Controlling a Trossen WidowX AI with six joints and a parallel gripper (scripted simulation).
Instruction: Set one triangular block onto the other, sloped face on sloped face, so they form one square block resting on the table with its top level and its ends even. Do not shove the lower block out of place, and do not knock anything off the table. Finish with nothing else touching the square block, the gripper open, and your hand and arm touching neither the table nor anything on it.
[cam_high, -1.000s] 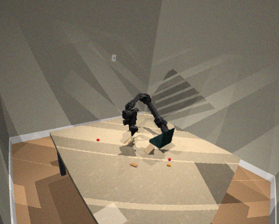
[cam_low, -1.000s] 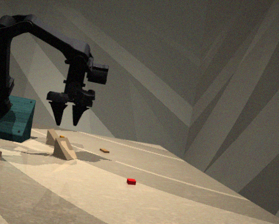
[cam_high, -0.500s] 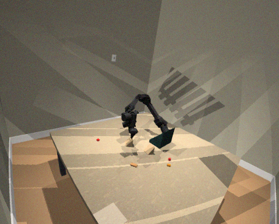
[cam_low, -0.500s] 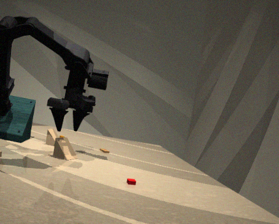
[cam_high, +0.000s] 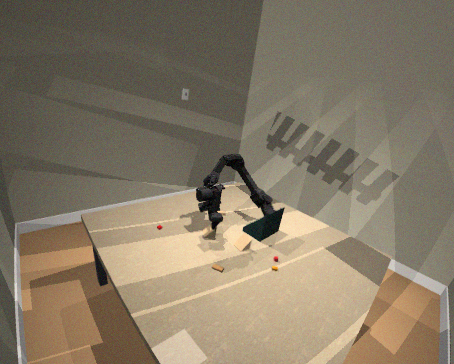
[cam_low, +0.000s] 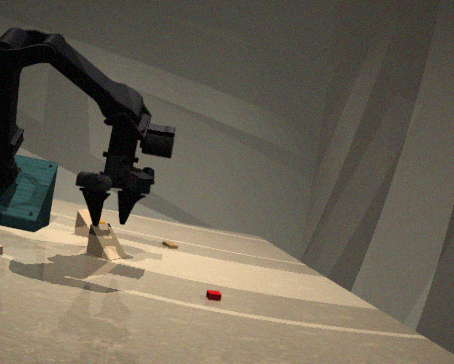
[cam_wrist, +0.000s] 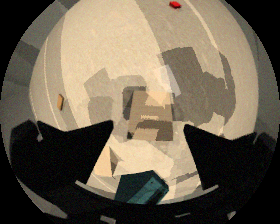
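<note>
Right now the tan triangular block is 50 mm below my gripper tip and 10 mm behind it. The rest, counted from my gripper tip: flat tan piece 240 mm to the left, 120 mm ahead, 60 mm below; then red piece 220 mm ahead, 160 mm to the right, 60 mm below; then red bit 330 mm to the left, 170 mm behind, 50 mm below.
</note>
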